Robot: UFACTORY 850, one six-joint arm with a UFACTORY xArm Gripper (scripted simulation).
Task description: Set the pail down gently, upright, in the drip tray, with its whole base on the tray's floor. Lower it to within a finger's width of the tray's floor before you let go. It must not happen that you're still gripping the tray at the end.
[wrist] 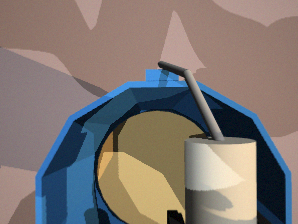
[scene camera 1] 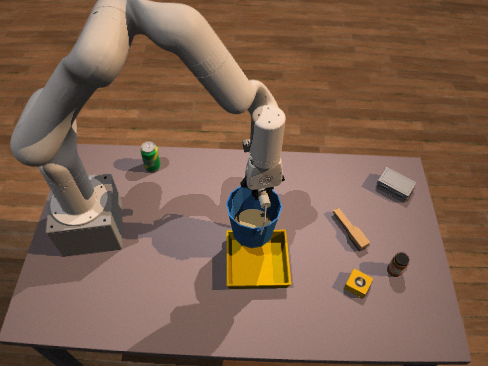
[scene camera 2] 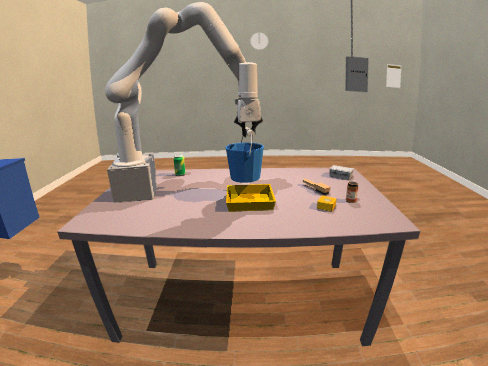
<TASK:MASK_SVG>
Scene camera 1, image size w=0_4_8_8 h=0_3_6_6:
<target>my gripper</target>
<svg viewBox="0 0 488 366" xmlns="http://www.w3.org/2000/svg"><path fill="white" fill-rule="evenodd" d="M281 158L275 167L269 169L259 168L248 159L245 178L240 183L241 187L252 190L252 196L255 197L255 200L258 200L257 189L266 188L270 198L274 187L280 185L285 180L282 174Z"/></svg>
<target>yellow drip tray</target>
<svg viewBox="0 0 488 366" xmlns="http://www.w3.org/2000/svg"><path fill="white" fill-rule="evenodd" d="M227 230L227 287L229 289L287 288L291 285L286 230L274 230L270 241L258 248L248 248L240 245L234 239L232 230Z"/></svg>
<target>grey box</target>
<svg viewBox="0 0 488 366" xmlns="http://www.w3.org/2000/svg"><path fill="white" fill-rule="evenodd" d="M386 167L377 182L376 188L405 202L416 182Z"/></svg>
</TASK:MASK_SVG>
